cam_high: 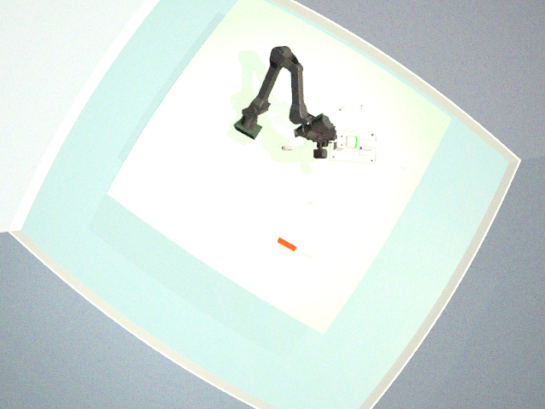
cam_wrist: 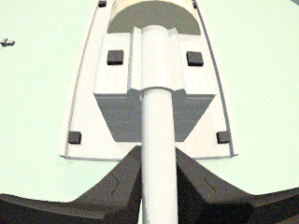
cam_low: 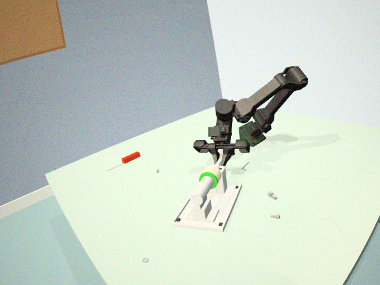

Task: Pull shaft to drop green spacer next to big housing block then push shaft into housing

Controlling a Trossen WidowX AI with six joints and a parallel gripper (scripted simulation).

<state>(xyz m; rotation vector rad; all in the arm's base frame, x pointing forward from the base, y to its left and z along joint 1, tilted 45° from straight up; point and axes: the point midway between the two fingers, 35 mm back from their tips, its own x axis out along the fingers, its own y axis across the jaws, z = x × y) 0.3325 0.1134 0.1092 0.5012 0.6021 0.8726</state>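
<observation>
The shaft is 40 mm ahead of my gripper tip, 30 mm to the left of it and 20 mm above it. Also, from my gripper tip: green spacer (80 mm ahead, 60 mm to the left, 20 mm above); then cream spacer (50 mm ahead, 40 mm to the left, 20 mm above).
</observation>
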